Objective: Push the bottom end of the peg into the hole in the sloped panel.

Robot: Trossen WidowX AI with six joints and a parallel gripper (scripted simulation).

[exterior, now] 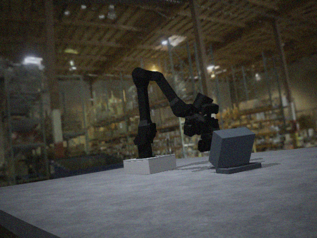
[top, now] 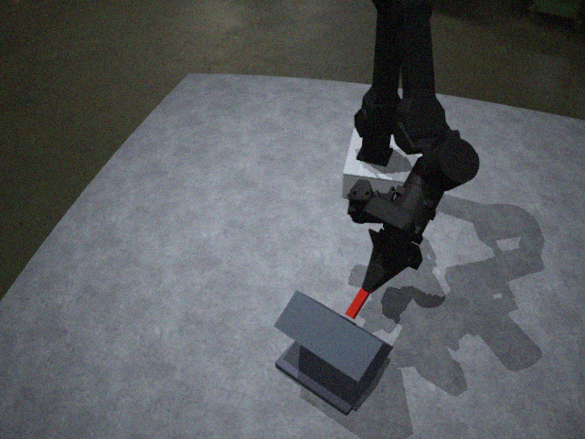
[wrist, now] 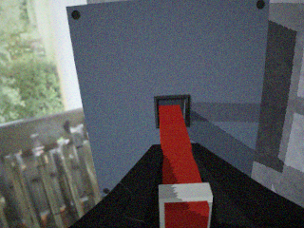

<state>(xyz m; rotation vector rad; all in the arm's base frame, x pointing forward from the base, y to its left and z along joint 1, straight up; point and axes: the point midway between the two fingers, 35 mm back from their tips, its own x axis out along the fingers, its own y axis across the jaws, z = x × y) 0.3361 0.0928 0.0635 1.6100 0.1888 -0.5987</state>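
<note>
The grey sloped panel lies 6 cm ahead of my gripper tip, 2 cm to the right of it and 4 cm below it. From my gripper tip the other things lie so: red square peg: 1 cm behind, 1 cm above; dark base plate: 8 cm ahead, 2 cm to the right, 11 cm below.
</note>
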